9 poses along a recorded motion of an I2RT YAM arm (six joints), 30 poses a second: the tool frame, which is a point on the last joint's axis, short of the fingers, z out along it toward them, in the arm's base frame.
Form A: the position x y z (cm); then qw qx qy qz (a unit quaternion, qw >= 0).
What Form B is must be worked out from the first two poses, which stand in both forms.
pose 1, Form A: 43.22 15.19 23.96 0.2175 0.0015 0.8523 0.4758
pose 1, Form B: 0.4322 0.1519 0.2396 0.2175 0.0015 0.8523 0.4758
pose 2, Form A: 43.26 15.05 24.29 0.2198 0.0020 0.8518 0.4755
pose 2, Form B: 0.4326 0.1505 0.2429 0.2198 0.0020 0.8518 0.4755
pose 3, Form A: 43.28 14.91 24.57 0.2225 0.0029 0.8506 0.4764
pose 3, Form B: 0.4328 0.1491 0.2457 0.2225 0.0029 0.8506 0.4764
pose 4, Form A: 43.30 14.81 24.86 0.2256 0.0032 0.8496 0.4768
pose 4, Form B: 0.4330 0.1481 0.2486 0.2256 0.0032 0.8496 0.4768
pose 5, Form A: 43.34 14.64 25.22 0.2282 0.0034 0.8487 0.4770
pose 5, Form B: 0.4334 0.1464 0.2522 0.2282 0.0034 0.8487 0.4770
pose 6, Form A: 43.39 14.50 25.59 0.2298 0.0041 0.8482 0.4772
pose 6, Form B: 0.4339 0.1450 0.2559 0.2298 0.0041 0.8482 0.4772
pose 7, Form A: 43.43 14.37 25.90 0.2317 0.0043 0.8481 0.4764
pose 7, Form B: 0.4343 0.1437 0.2590 0.2317 0.0043 0.8481 0.4764
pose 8, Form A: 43.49 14.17 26.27 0.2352 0.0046 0.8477 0.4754
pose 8, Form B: 0.4349 0.1417 0.2627 0.2352 0.0046 0.8477 0.4754
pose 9, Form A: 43.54 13.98 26.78 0.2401 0.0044 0.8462 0.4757
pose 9, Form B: 0.4354 0.1398 0.2678 0.2401 0.0044 0.8462 0.4757
